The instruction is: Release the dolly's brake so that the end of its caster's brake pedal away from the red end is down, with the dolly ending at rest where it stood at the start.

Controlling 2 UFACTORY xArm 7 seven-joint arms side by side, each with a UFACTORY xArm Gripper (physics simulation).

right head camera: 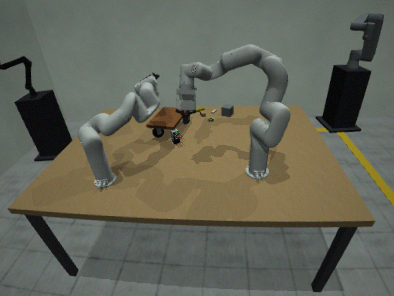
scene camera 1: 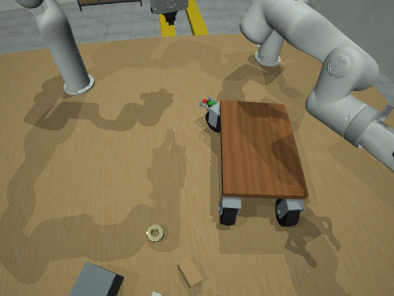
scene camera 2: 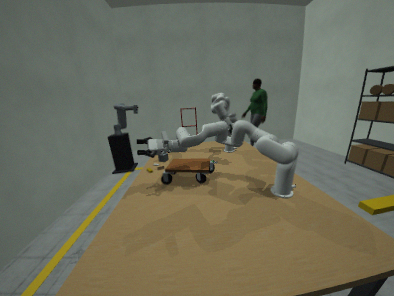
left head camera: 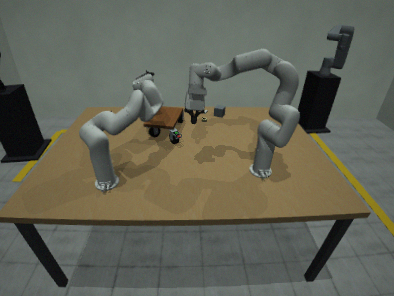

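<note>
The dolly [left head camera: 165, 117] [right head camera: 165, 118] [scene camera 1: 260, 150] [scene camera 2: 189, 165] has a brown wooden deck and stands upright on its casters. The brake pedal [left head camera: 177, 134] [right head camera: 177, 134] [scene camera 1: 208, 102] sits on the caster at its far left corner in scene camera 1. The pedal's red end points outward and its green part lies nearer the deck; its tilt is too small to tell. My right gripper [left head camera: 194, 121] [right head camera: 186, 121] [scene camera 1: 171, 22] is shut and empty, raised above the table and apart from the dolly. My left gripper [scene camera 2: 139, 147] is open and empty, raised beyond the dolly's left end in scene camera 2.
A grey box [left head camera: 219, 111] [right head camera: 227, 110] [scene camera 1: 96, 280], a brass ring [scene camera 1: 149, 233] and a tan block [scene camera 1: 190, 272] lie on the table. A yellow object [right head camera: 200, 109] lies behind my right gripper in the right head camera. My left forearm [scene camera 1: 345, 110] passes beside the dolly.
</note>
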